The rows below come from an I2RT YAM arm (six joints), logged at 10 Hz.
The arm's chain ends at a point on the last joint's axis. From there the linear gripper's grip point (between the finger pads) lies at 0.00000 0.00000 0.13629 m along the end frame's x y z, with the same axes.
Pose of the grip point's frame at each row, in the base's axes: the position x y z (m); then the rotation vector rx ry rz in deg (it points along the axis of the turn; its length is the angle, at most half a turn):
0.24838, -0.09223, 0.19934, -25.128, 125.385, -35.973
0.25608, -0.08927, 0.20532, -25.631, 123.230, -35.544
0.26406, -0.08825, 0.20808, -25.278, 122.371, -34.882
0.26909, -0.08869, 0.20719, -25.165, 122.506, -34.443
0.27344, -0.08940, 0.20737, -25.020, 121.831, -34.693
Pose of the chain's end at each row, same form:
0.14233, -0.05261, 0.27522, -25.128, 125.385, -35.973
0.14686, -0.05180, 0.27771, -25.631, 123.230, -35.544
0.15349, -0.05201, 0.27905, -25.278, 122.371, -34.882
0.15858, -0.05301, 0.27854, -25.165, 122.506, -34.443
0.16210, -0.05354, 0.27732, -25.020, 121.831, -34.693

